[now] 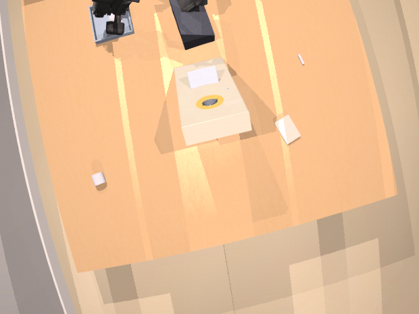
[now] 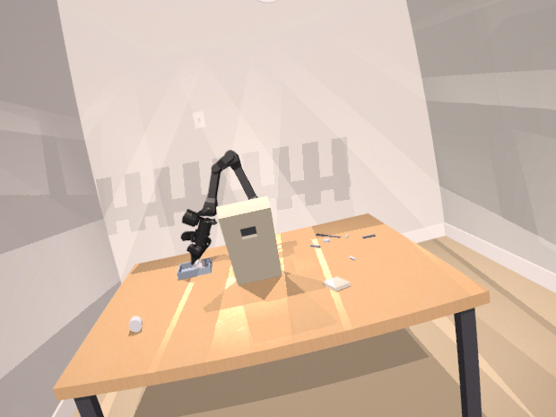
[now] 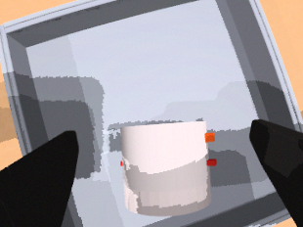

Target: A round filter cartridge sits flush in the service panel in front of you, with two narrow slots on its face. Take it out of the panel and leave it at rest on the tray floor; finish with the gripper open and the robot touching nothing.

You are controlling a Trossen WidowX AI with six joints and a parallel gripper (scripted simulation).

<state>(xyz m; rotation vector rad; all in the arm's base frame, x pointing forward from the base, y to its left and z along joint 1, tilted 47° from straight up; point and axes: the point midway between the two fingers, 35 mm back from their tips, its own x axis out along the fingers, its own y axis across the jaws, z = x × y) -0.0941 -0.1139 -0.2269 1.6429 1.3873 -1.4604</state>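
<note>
Right now the round filter cartridge is 20 mm below my gripper tip and 10 mm to the left of it. From my gripper tip the other things lie so: flat beige block: 640 mm ahead, 430 mm to the left, 40 mm below; blue-grey tray: 40 mm below, 10 mm to the right; service panel box: 440 mm ahead, 200 mm to the left, 140 mm above.
</note>
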